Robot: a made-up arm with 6 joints.
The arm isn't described. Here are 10 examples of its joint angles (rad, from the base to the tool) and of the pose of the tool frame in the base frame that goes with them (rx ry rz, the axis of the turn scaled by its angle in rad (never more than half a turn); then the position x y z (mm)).
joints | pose
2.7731 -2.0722 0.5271 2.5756 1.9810 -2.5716 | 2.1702 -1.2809 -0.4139 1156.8 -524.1 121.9
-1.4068 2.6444 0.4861 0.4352 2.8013 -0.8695 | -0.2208 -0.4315 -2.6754 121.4 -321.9 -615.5
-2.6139 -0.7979 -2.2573 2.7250 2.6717 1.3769 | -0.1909 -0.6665 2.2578 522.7 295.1 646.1
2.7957 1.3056 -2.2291 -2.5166 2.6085 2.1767 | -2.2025 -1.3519 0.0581 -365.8 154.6 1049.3
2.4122 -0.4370 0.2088 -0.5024 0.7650 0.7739 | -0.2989 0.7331 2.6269 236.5 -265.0 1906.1
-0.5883 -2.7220 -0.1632 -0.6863 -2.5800 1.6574 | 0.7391 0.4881 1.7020 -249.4 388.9 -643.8
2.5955 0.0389 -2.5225 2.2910 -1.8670 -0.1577 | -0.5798 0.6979 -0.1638 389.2 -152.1 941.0
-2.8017 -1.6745 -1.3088 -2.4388 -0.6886 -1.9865 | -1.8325 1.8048 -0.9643 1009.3 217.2 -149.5
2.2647 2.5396 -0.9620 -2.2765 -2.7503 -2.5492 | 1.7919 -0.8344 1.1364 -602.8 633.8 -197.3
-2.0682 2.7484 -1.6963 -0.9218 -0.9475 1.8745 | 0.3958 0.6832 -0.6820 -232.0 -854.3 135.9
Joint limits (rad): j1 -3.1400..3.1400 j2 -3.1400..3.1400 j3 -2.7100..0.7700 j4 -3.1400..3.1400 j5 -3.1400..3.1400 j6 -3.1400..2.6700
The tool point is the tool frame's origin. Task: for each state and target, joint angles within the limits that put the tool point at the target. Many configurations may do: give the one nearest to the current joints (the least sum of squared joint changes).
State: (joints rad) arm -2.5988 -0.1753 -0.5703 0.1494 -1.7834 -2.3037
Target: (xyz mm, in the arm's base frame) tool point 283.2 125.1 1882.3
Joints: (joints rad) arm -2.5177 -0.1038 -0.0686 0.1663 -1.2263 -2.2630
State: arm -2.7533 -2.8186 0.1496 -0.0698 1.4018 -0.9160
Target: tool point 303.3 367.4 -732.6
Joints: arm -2.1618 -2.9550 0.1581 -0.1889 1.4760 -0.8952
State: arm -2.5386 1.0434 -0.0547 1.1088 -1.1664 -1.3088
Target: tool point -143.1 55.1 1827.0
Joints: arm -2.9792 0.4007 -0.6384 1.1482 -1.3446 -1.3608
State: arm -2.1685 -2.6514 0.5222 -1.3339 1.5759 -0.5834
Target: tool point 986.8 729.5 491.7
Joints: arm -2.5222 -1.9798 0.7700 -1.2461 1.6656 -0.5439
